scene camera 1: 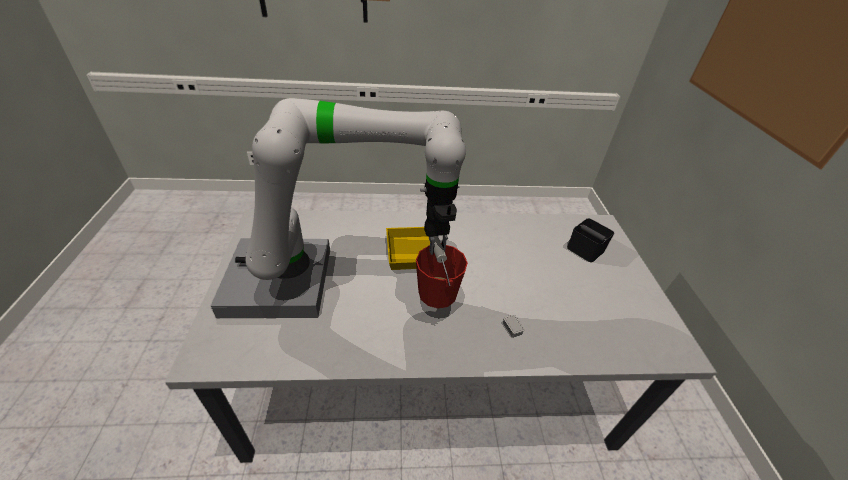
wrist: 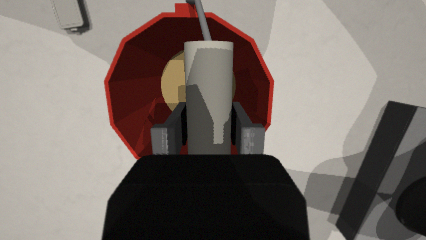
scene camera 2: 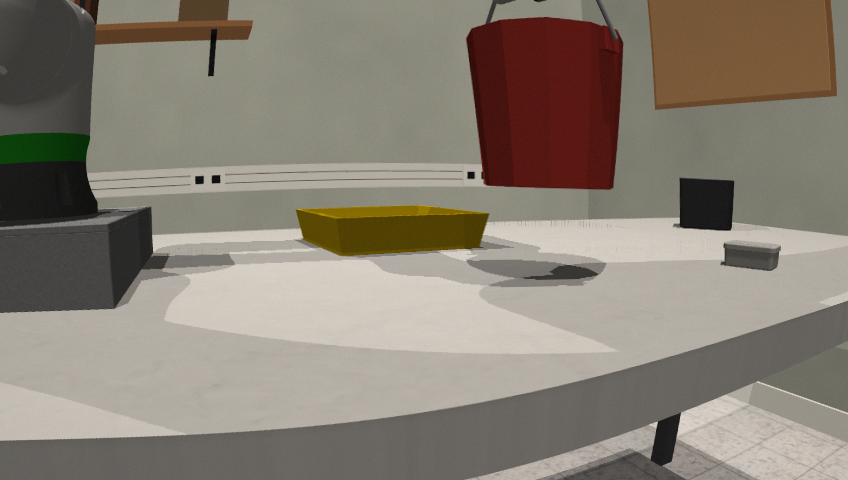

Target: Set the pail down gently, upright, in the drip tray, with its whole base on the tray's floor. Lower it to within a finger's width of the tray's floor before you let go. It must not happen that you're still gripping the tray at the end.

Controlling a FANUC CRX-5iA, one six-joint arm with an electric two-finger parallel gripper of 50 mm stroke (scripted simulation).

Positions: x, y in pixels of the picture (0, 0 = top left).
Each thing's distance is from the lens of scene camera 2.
red pail point(scene camera 2: 547, 91): 0.52 m
yellow drip tray point(scene camera 2: 419, 230): 0.74 m
small grey box point(scene camera 2: 756, 255): 0.70 m
The marked spots on the small grey box and the red pail are 0.34 m apart.
